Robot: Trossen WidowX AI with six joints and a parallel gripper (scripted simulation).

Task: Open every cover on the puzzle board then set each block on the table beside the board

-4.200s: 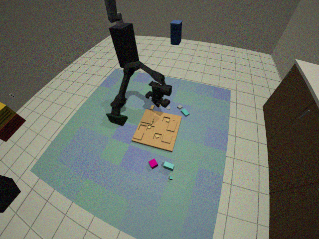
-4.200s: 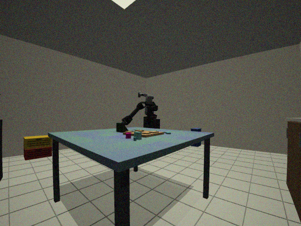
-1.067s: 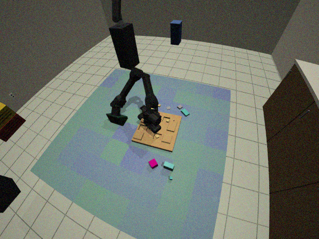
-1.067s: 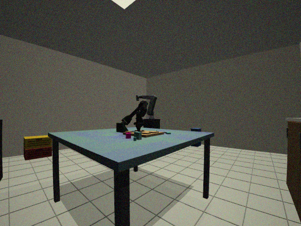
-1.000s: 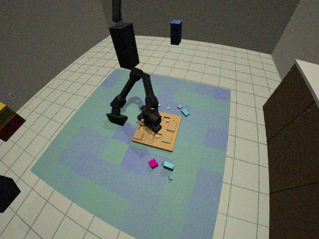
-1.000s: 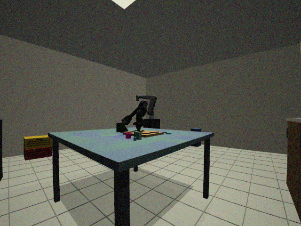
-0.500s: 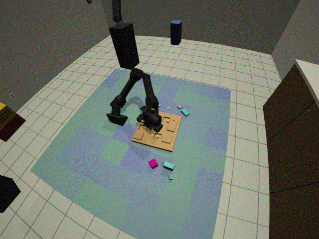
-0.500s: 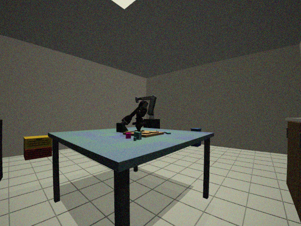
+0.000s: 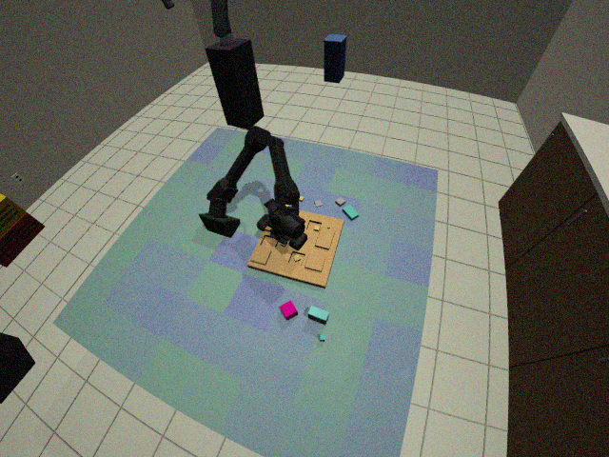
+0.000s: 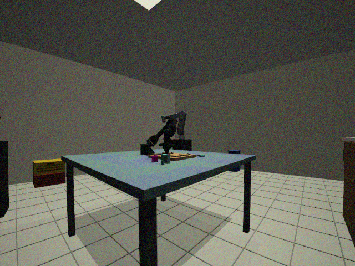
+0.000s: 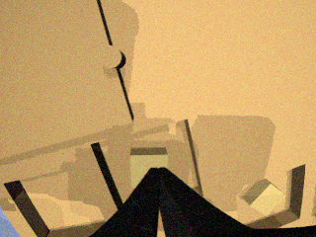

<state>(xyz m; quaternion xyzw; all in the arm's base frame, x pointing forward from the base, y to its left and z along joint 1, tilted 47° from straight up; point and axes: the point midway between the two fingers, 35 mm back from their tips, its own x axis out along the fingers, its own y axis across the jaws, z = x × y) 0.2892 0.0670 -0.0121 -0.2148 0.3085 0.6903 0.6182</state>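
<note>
The tan puzzle board lies 4 cm ahead of my gripper tip and 1 cm to the left of it. The rest, counted from my gripper tip: cyan block: 24 cm ahead, 19 cm to the right, 1 cm above; oblong orange block: 20 cm to the left, 10 cm behind, 2 cm below; magenta block: 22 cm to the right, 15 cm ahead.
</note>
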